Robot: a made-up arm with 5 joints.
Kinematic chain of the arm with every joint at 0, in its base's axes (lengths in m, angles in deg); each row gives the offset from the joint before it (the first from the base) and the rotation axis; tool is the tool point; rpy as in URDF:
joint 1: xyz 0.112 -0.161 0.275 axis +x
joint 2: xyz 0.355 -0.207 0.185 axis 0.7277 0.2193 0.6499
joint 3: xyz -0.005 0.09 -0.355 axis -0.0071 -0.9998 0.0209
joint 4: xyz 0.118 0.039 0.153 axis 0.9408 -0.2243 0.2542
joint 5: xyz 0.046 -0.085 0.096 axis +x
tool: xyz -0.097 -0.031 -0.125 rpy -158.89 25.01 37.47
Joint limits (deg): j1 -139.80..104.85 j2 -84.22..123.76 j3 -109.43..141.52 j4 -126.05..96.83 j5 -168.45..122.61
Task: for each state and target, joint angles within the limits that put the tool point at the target. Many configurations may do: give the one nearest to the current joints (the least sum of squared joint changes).
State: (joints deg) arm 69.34 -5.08 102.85 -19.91 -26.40
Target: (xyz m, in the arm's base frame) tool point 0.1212 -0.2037 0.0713
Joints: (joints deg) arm 53.11 14.33 89.34 -45.83 -49.45
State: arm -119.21 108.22 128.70 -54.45 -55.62
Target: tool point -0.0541 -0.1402 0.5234
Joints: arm -105.05 106.79 118.81 -46.20 -56.32
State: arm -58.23 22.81 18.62 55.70 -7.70
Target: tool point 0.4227 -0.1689 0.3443
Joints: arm -98.12 36.47 33.09 25.69 1.60
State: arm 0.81 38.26 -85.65 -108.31 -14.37
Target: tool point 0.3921 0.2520 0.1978
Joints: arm 7.73 48.09 -109.43 -114.55 -58.81
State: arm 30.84 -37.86 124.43 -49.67 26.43
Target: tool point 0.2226 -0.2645 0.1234
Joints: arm 10.78 3.48 93.76 -64.36 7.10
